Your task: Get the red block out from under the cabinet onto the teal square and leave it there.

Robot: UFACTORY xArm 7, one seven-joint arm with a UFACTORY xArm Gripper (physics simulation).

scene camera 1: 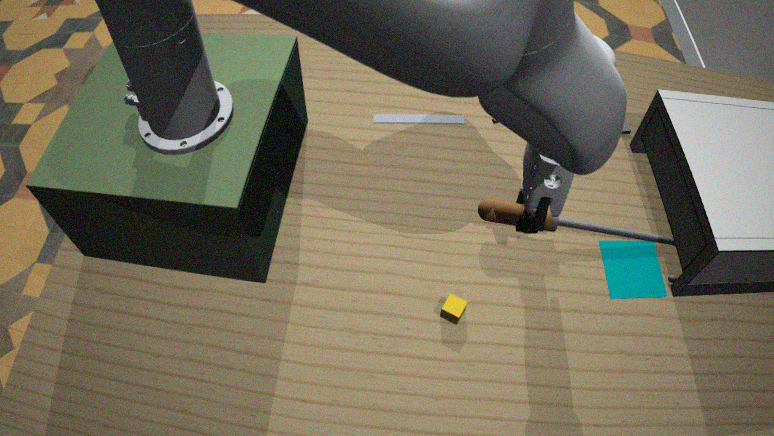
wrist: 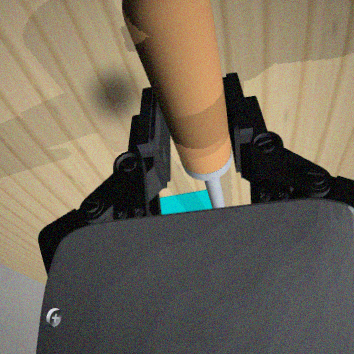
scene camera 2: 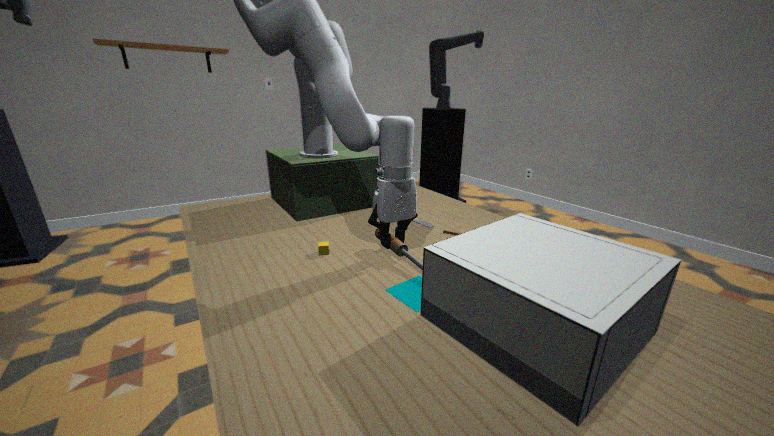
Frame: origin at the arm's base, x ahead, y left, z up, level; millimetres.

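Where they show: gripper, fingertip midpoint: (scene camera 1: pixel 525 219) (wrist: pixel 193 101) (scene camera 2: pixel 392 245); arm's base, link origin: (scene camera 1: pixel 186 117) (scene camera 2: pixel 318 155).
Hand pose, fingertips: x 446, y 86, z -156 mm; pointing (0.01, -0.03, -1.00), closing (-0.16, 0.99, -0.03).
Note:
Each offset is from my fingertips to the centre of the thing. "spot": to the spot under its first point.
My gripper (scene camera 1: pixel 533 220) (scene camera 2: pixel 392 239) (wrist: pixel 193 101) is shut on the orange-brown wooden handle @[spot: dy -18, dx -47, dz +25 mm] (scene camera 1: pixel 495 211) (scene camera 2: pixel 399 245) (wrist: pixel 180 50) of a tool. Its thin grey rod @[spot: dy +23, dx +132, dz +0 mm] (scene camera 1: pixel 612 229) (scene camera 2: pixel 414 258) (wrist: pixel 215 192) runs past the far edge of the teal square @[spot: dy -31, dx +180, dz -24 mm] (scene camera 1: pixel 633 276) (scene camera 2: pixel 406 292) (wrist: pixel 182 202) to the cabinet's open underside. A small grey tip @[spot: dy -26, dx +237, dz -11 mm] (scene camera 1: pixel 671 278) shows at the front lower edge of the white-topped dark cabinet @[dy +130, dx +337, dz +44 mm] (scene camera 1: pixel 742 173) (scene camera 2: pixel 547 265); whether it belongs to the tool is hidden. The red block does not show in any view.
A yellow block @[dy -158, dx -68, dz -11 mm] (scene camera 1: pixel 453 308) (scene camera 2: pixel 323 248) lies on the wooden table, towards the base from the teal square. A pale flat strip @[dy +160, dx -198, dz -23 mm] (scene camera 1: pixel 418 118) (scene camera 2: pixel 422 223) lies beyond the arm's shadow. The green pedestal (scene camera 1: pixel 254 59) (scene camera 2: pixel 335 189) bears the arm. A thin brown piece @[dy +250, dx -12, dz -20 mm] (scene camera 2: pixel 452 232) lies behind the cabinet.

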